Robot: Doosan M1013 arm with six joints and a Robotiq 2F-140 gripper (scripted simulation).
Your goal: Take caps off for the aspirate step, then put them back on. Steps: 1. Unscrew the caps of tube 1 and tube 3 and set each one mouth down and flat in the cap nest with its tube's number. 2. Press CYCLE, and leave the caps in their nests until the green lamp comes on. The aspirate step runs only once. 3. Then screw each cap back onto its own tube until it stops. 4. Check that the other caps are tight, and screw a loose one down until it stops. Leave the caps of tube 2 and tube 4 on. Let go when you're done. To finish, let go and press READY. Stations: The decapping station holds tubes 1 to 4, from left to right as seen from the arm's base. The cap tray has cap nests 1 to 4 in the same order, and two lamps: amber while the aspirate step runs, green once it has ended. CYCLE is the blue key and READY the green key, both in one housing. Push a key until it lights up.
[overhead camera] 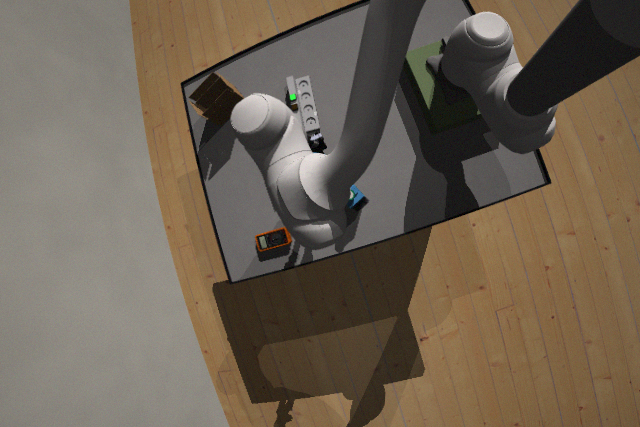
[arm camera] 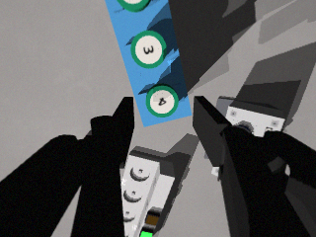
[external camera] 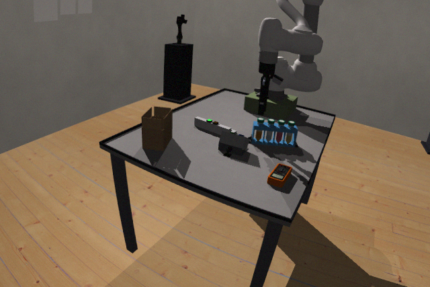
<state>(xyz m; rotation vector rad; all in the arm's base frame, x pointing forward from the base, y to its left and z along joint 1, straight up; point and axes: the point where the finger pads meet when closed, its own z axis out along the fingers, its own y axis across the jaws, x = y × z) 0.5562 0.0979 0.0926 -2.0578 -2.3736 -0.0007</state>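
My hand is 12 cm short of the green key, 9 cm to the left of it and 12 cm above it. The rest, counted from my hand: cap 2: 4 cm behind, 10 cm to the left, 7 cm below; cap 1: 6 cm behind, 14 cm to the left, 7 cm below; blue key: 12 cm ahead, 5 cm to the right, 12 cm below.
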